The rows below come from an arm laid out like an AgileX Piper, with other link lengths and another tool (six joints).
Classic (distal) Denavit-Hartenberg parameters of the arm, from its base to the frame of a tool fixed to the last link. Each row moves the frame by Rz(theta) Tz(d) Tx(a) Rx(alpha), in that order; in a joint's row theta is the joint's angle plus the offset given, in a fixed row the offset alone. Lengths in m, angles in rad.
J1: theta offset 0  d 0.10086  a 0  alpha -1.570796
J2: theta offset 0.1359  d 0  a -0.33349  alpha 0
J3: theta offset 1.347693  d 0  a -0.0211  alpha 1.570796
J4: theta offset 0  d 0.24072  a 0  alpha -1.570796
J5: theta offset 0  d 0  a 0  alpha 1.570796
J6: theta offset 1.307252  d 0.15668  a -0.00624  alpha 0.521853
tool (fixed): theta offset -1.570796  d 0.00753  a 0  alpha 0
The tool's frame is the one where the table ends.
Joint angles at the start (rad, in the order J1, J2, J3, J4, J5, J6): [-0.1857, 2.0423, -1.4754, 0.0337, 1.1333, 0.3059]
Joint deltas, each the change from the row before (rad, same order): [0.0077, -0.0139, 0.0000, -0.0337, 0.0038, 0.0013]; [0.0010, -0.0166, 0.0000, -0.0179, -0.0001, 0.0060]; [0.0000, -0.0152, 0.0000, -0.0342, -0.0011, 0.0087]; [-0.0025, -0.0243, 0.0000, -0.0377, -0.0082, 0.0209]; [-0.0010, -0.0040, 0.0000, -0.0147, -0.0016, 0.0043]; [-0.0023, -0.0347, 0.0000, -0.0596, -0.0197, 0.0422]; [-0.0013, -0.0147, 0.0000, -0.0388, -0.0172, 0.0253]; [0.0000, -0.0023, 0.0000, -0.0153, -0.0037, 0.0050]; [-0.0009, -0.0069, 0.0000, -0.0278, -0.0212, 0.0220]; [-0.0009, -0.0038, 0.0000, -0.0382, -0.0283, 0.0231]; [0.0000, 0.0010, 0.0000, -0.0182, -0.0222, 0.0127]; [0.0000, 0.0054, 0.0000, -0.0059, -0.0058, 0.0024]
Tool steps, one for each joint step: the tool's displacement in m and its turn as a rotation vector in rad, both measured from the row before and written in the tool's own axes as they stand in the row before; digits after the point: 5 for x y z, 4 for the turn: [0.00371, -0.00183, -0.00450, 0.0366, -0.0113, -0.0030]; [0.00383, -0.00228, -0.00560, 0.0147, -0.0175, 0.0057]; [0.00326, -0.00519, -0.00545, 0.0289, -0.0180, 0.0106]; [0.00441, -0.00695, -0.00898, 0.0238, -0.0346, 0.0240]; [0.00056, -0.00268, -0.00160, 0.0116, -0.0066, 0.0059]; [0.00501, -0.01062, -0.01378, 0.0320, -0.0593, 0.0443]; [0.00038, -0.00660, -0.00686, 0.0214, -0.0361, 0.0253]; [-0.00029, -0.00227, -0.00133, 0.0118, -0.0080, 0.0049]; [-0.00194, -0.00426, -0.00443, 0.0122, -0.0315, 0.0197]; [-0.00391, -0.00514, -0.00420, 0.0207, -0.0375, 0.0186]; [-0.00369, -0.00163, -0.00168, 0.0078, -0.0240, 0.0079]; [-0.00196, -0.00002, 0.00144, 0.0044, -0.0015, 0.0001]
